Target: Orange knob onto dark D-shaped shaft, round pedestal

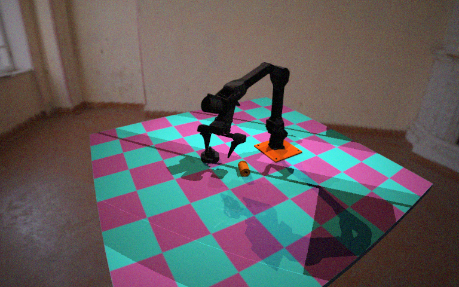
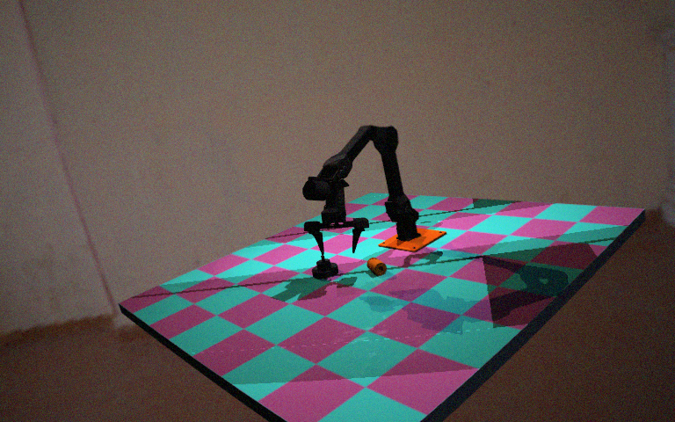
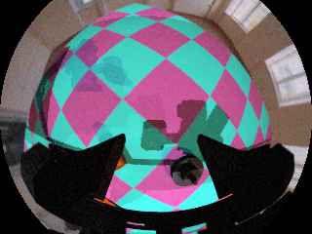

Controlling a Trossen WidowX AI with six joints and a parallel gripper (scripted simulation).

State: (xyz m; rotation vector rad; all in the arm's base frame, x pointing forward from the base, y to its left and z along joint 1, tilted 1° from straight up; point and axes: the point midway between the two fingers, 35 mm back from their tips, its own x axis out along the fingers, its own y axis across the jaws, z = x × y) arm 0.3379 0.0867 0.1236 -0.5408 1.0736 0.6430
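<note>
Right now my gripper tip is 110 mm past the orange knob, 80 mm above it and 30 mm to the right of it. Round my gripper tip: round pedestal: 130 mm to the right, 70 mm below, 20 mm behind.
</note>
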